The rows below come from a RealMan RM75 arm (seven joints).
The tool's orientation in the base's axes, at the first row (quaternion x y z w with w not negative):
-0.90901, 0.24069, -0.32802, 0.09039
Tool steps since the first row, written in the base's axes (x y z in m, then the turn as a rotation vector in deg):
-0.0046, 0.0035, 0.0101, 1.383, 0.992, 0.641
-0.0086, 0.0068, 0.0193, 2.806, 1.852, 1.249
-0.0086, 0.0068, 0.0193, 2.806, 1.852, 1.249
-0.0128, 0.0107, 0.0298, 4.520, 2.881, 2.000
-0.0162, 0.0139, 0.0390, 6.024, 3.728, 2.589
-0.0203, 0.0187, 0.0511, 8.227, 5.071, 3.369
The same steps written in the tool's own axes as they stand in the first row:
0.0008, -0.0046, -0.0107, 0.787, -1.591, 0.399
0.0015, -0.0089, -0.0203, 1.647, -3.071, 0.848
0.0015, -0.0089, -0.0203, 1.647, -3.071, 0.848
0.0026, -0.0140, -0.0310, 2.698, -4.854, 1.374
0.0038, -0.0185, -0.0402, 3.609, -6.348, 1.889
0.0054, -0.0250, -0.0521, 4.846, -8.598, 2.708

